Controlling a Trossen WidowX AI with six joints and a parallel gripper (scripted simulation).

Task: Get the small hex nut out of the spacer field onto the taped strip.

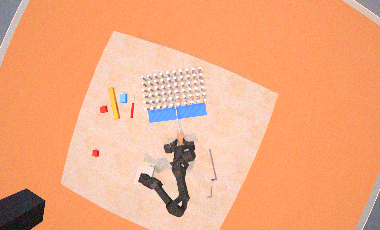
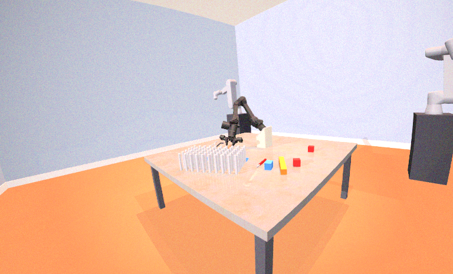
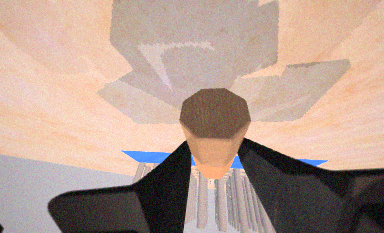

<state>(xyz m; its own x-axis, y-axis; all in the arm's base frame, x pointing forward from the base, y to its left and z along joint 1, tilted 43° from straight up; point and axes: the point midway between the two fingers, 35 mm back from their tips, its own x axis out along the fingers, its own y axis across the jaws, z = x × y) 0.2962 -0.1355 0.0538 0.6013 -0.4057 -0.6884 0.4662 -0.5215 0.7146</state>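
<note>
My gripper tip is 15 cm short of the blue taped strip, 8 cm to the right of it and 3 cm above it. Also, from my gripper tip: red-handled tool 10 cm ahead, 38 cm to the left, 3 cm below; then blue block 11 cm ahead, 46 cm to the left, 1 cm below; then fork tool 16 cm behind, 38 cm to the right, 3 cm below.
</note>
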